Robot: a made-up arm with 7 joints. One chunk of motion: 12 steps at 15 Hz.
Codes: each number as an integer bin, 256 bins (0 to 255) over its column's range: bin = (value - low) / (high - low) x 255, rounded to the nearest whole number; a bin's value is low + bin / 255 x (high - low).
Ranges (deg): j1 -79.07..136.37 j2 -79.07..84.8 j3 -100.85..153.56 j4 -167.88..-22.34 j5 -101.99..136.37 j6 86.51..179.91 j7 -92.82..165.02
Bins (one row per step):
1: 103 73 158 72 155 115 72
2: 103 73 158 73 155 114 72
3: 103 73 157 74 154 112 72
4: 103 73 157 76 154 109 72
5: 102 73 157 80 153 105 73
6: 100 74 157 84 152 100 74
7: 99 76 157 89 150 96 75
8: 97 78 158 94 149 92 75
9: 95 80 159 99 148 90 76
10: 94 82 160 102 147 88 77
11: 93 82 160 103 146 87 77
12: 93 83 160 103 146 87 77
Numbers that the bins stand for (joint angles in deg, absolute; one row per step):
1: 7.95 -32.16 56.78 -126.79 42.90 128.63 -20.02
2: 7.95 -32.16 56.78 -126.22 42.90 128.27 -20.02
3: 7.95 -32.16 55.79 -125.64 41.96 127.53 -20.02
4: 7.95 -32.16 55.79 -124.50 41.96 126.43 -20.02
5: 7.11 -32.16 55.79 -122.22 41.03 124.97 -19.01
6: 5.42 -31.52 55.79 -119.94 40.09 123.14 -18.00
7: 4.57 -30.23 55.79 -117.08 38.22 121.67 -16.98
8: 2.88 -28.95 56.78 -114.23 37.29 120.21 -16.98
9: 1.19 -27.66 57.78 -111.38 36.35 119.47 -15.97
10: 0.35 -26.37 58.78 -109.66 35.42 118.74 -14.96
11: -0.50 -26.37 58.78 -109.09 34.48 118.38 -14.96
12: -0.50 -25.73 58.78 -109.09 34.48 118.38 -14.96

